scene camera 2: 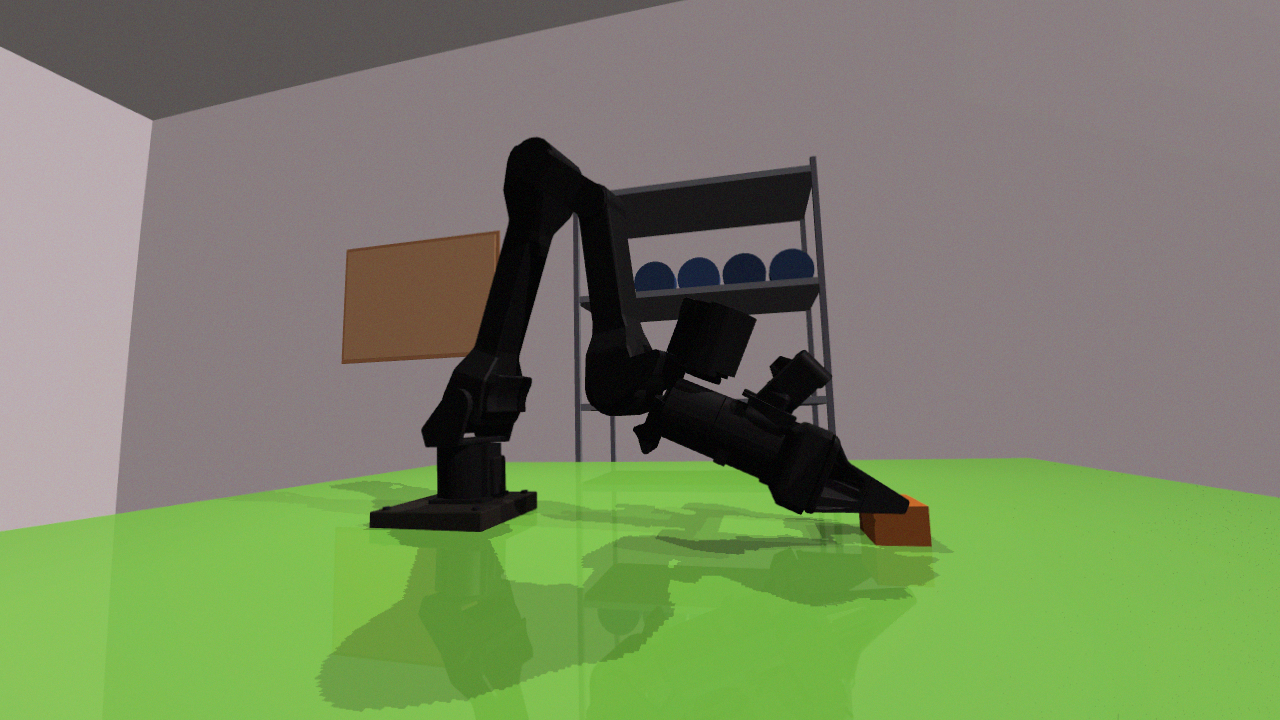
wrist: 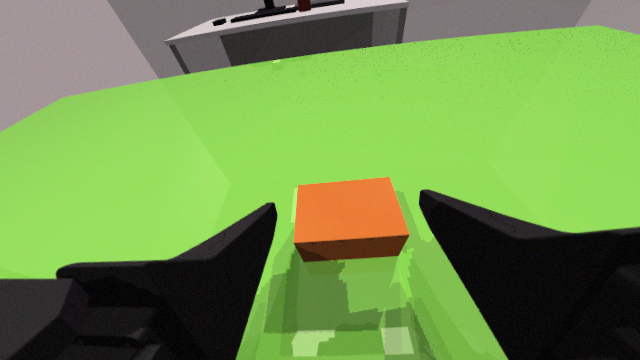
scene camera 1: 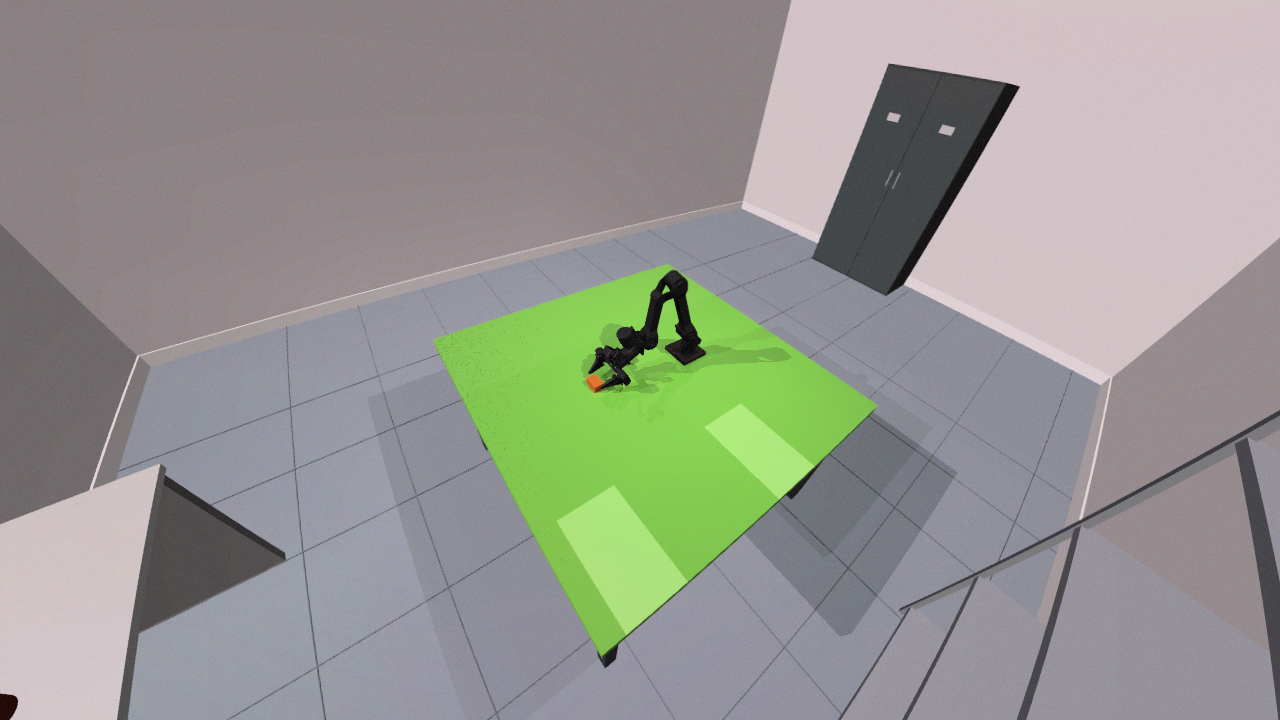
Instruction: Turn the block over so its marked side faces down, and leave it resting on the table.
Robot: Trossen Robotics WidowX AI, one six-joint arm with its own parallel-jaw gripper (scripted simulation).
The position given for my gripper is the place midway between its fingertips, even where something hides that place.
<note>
My gripper (scene camera 2: 892,498) is open, holding nothing. Further things: an orange block (scene camera 2: 912,528).
The orange block also shows in the wrist view (wrist: 354,219). My gripper also shows in the wrist view (wrist: 345,203) and in scene camera 1 (scene camera 1: 594,380).
</note>
